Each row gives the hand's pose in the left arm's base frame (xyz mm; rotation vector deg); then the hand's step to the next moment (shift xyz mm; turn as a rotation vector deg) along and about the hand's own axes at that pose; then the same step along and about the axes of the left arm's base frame.
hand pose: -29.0 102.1 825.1 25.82 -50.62 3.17
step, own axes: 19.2 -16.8 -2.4 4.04 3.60 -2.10
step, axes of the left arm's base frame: 17.9 -16.9 7.2 3.30 3.55 3.19
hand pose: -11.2 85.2 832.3 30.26 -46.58 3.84
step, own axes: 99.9 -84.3 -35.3 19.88 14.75 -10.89
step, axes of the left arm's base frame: 114.5 -70.7 15.0 17.35 15.17 14.15
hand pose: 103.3 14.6 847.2 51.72 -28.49 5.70
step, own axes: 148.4 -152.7 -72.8 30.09 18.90 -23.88
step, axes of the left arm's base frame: 202.0 -57.1 -81.1 30.00 26.54 15.12
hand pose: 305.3 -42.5 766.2 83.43 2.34 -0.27
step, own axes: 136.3 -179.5 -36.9 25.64 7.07 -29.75
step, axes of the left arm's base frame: 130.2 19.0 -186.6 25.08 30.91 2.85
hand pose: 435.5 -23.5 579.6 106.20 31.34 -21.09
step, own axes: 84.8 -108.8 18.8 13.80 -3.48 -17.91
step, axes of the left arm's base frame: 13.5 28.8 -135.5 9.57 20.46 -3.64
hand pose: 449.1 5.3 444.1 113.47 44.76 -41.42
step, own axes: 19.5 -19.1 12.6 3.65 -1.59 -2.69
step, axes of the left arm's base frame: -4.3 2.1 -29.7 1.64 3.92 -2.24
